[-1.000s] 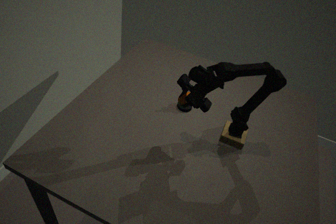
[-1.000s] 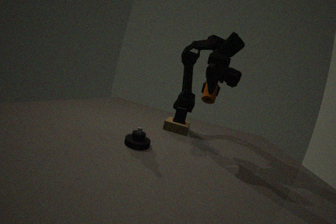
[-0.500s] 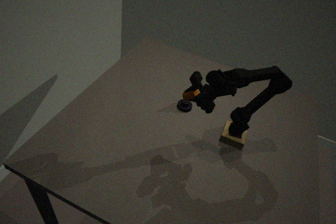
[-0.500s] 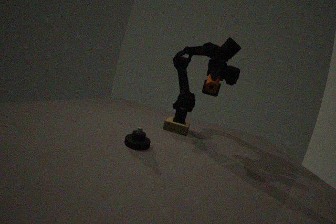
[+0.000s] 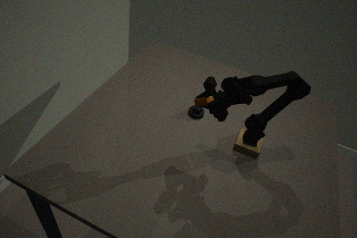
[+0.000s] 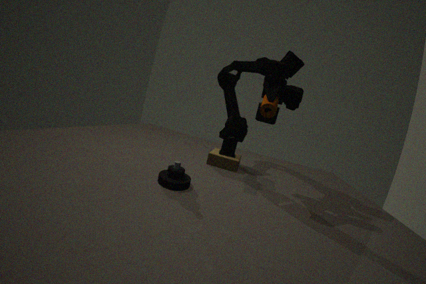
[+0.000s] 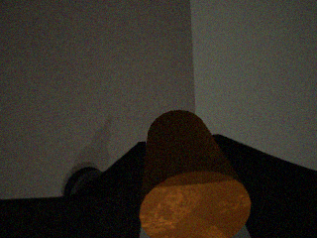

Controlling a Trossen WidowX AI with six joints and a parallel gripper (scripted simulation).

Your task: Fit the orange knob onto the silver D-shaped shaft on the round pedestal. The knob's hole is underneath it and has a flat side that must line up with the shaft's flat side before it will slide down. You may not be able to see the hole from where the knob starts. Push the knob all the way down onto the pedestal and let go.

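Now: the round black pedestal 1 cm ahead of my gripper tip, 19 cm to the right of it and 21 cm below it. Round my gripper tip: orange knob: 3 cm behind, 1 cm to the left, 2 cm above.
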